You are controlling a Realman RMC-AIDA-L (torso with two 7-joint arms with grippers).
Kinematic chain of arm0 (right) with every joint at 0, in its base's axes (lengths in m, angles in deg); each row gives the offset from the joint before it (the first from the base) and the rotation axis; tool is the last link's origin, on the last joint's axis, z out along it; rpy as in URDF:
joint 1: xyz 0 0 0.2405 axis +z
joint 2: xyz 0 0 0 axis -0.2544 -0.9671 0
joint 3: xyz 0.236 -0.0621 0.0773 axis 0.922 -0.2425 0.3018
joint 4: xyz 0 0 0 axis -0.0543 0.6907 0.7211
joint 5: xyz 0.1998 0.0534 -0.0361 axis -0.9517 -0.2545 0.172
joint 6: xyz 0 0 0 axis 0.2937 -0.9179 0.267
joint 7: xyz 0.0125 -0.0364 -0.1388 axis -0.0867 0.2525 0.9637
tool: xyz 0 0 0 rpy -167.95 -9.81 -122.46
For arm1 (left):
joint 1: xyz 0 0 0.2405 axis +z
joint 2: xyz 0 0 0 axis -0.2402 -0.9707 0
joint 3: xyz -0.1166 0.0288 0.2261 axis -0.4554 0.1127 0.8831
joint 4: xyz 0 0 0 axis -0.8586 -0.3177 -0.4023
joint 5: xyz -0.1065 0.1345 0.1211 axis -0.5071 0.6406 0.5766
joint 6: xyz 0 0 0 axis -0.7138 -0.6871 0.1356
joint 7: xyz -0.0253 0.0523 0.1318 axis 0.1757 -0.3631 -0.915
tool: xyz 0 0 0 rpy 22.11 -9 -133.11
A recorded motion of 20 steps. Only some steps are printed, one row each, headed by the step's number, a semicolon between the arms.
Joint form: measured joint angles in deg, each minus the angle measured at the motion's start. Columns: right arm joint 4, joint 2, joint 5, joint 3, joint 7, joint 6, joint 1; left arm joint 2, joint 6, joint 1, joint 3, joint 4, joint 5, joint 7.
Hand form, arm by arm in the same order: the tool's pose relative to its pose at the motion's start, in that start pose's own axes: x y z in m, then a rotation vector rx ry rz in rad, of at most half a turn. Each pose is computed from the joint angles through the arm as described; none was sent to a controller.
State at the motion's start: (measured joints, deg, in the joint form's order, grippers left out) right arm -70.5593 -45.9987 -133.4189 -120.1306 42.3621 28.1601 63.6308; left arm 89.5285 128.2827 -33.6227 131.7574 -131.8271 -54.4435 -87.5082
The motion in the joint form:
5: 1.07 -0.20 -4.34 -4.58 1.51 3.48 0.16; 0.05 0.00 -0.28 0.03 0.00 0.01 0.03
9: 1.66 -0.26 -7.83 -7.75 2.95 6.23 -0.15; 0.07 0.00 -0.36 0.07 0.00 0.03 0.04
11: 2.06 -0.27 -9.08 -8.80 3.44 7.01 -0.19; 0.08 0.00 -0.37 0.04 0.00 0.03 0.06
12: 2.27 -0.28 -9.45 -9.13 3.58 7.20 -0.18; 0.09 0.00 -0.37 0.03 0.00 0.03 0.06
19: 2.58 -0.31 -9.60 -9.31 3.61 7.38 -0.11; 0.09 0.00 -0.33 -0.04 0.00 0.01 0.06
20: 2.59 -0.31 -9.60 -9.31 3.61 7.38 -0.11; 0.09 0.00 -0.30 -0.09 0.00 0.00 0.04
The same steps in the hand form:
5: 0.0002 0.0049 0.0083 0.0132 -0.0046 -0.0189; 0.0014 0.0015 -0.0005 -0.0018 0.0031 0.0032
9: 0.0027 0.0064 0.0125 0.0324 -0.0109 -0.0274; 0.0018 0.0020 -0.0006 -0.0021 0.0038 0.0046
11: 0.0041 0.0072 0.0140 0.0361 -0.0112 -0.0276; 0.0018 0.0020 -0.0006 -0.0023 0.0040 0.0038
12: 0.0049 0.0077 0.0145 0.0360 -0.0101 -0.0269; 0.0018 0.0020 -0.0006 -0.0025 0.0040 0.0036
19: 0.0059 0.0081 0.0152 0.0363 -0.0070 -0.0249; 0.0016 0.0017 -0.0006 -0.0027 0.0038 0.0020
20: 0.0060 0.0081 0.0152 0.0362 -0.0069 -0.0248; 0.0015 0.0014 -0.0006 -0.0027 0.0037 0.0012

